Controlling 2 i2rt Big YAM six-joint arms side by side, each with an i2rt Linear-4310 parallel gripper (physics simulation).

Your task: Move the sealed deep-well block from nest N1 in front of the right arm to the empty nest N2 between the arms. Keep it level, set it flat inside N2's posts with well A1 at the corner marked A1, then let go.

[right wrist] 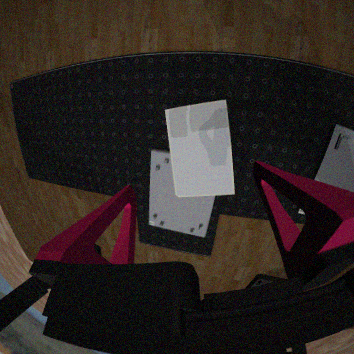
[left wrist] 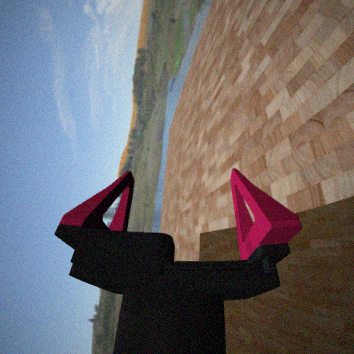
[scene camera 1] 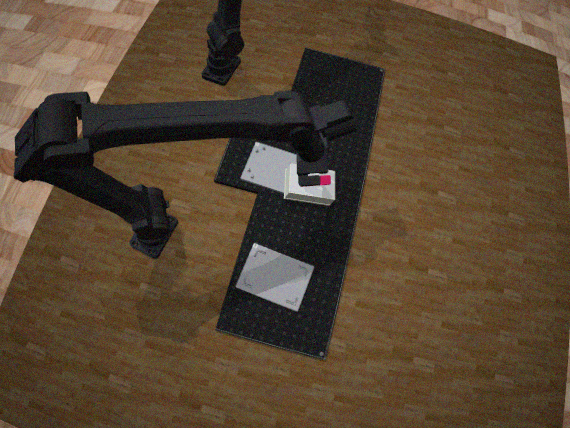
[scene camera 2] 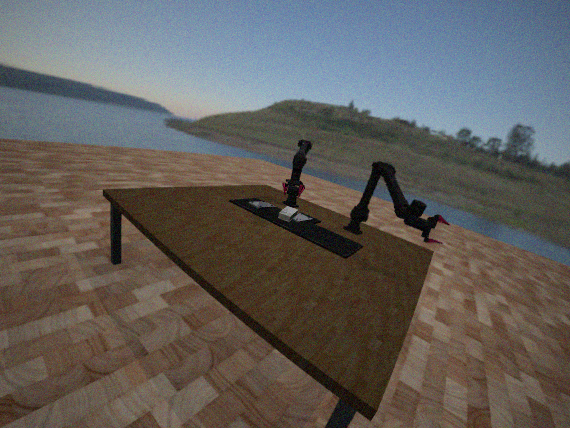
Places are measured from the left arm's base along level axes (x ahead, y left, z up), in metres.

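Pixels of known places: left gripper, fingertip midpoint: (left wrist: 180, 173) (scene camera 2: 446, 234); right gripper, fingertip midpoint: (right wrist: 191, 179) (scene camera 1: 319, 164) (scene camera 2: 291, 196); left arm's base at its link origin: (scene camera 1: 221, 69) (scene camera 2: 352, 230); right arm's base at its link origin: (scene camera 1: 154, 233) (scene camera 2: 290, 205).
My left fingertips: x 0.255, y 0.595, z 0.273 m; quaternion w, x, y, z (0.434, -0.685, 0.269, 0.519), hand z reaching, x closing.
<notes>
Ahead of a thing's pixels: the offset from my left fingertips to its top centre. "spot": to the spot under its first point. Level surfaces: height alone.
The white sealed block @(0.192 m down, 0.156 m ahead, 0.879 m right) (scene camera 1: 312, 192) (scene camera 2: 288, 214) (right wrist: 205, 160) lies off-centre and turned across one corner of nest N2's grey plate @(spot: 0.248 m down, 0.019 m ahead, 0.858 m right) (scene camera 1: 265, 162) (scene camera 2: 303, 218) (right wrist: 175, 215), overhanging it onto the black mat. Posts show at three of N2's corners, outside the block; the fourth is hidden. Whether the block is tilted and where A1 is cannot be told. My right gripper (scene camera 2: 293, 191) (right wrist: 191, 179) is open above the block, touching nothing. My left gripper (scene camera 2: 445, 233) (left wrist: 180, 173) is open and empty, beyond the table's edge. Nest N1's plate @(spot: 0.248 m down, 0.171 m ahead, 1.137 m right) (scene camera 1: 275, 277) (scene camera 2: 261, 204) (right wrist: 336, 160) holds no block.
The black perforated mat @(0.260 m down) (scene camera 1: 295, 225) (scene camera 2: 330, 242) (right wrist: 90, 130) carries both nests on the wooden table @(0.273 m down) (scene camera 1: 440, 250) (scene camera 2: 280, 280). The right forearm (scene camera 1: 185, 120) reaches over N2 in scene camera 1. The left arm's base (scene camera 1: 222, 70) stands near the top there.
</notes>
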